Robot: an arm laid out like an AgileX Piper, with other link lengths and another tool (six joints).
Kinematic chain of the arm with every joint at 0, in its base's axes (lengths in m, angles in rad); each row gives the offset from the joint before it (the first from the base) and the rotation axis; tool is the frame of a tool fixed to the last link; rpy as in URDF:
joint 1: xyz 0 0 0.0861 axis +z
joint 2: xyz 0 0 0 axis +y
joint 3: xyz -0.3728 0 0.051 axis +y
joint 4: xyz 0.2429 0 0.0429 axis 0.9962 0 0.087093
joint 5: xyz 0 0 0 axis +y
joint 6: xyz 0.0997 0 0.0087 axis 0.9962 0 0.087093
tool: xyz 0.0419 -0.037 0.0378 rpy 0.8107 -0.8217 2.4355
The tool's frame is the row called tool.
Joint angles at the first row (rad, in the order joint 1, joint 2, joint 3, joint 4, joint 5, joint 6):
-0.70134 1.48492 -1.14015 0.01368 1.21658 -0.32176
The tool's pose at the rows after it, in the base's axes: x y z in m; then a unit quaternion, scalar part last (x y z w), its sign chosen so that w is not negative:
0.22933 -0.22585 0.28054 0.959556 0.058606 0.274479 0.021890
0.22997 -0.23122 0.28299 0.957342 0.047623 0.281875 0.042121
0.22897 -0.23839 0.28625 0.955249 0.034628 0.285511 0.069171
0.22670 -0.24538 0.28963 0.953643 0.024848 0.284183 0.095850
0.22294 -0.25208 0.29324 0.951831 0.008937 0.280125 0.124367
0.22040 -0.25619 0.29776 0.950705 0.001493 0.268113 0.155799
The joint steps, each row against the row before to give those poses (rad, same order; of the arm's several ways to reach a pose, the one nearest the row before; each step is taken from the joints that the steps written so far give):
0.00002 0.00001 0.00001 -0.00405 -0.01501 0.03178
-0.00002 -0.00001 0.00000 -0.01797 -0.03463 0.03644
0.00002 0.00001 0.00000 -0.03592 -0.03643 0.05042
-0.00001 0.00000 -0.00002 -0.04535 -0.02784 0.04836
0.00185 -0.00002 0.00003 -0.05380 -0.02111 0.06720
0.01776 0.00001 -0.00004 -0.07713 -0.00837 0.07682

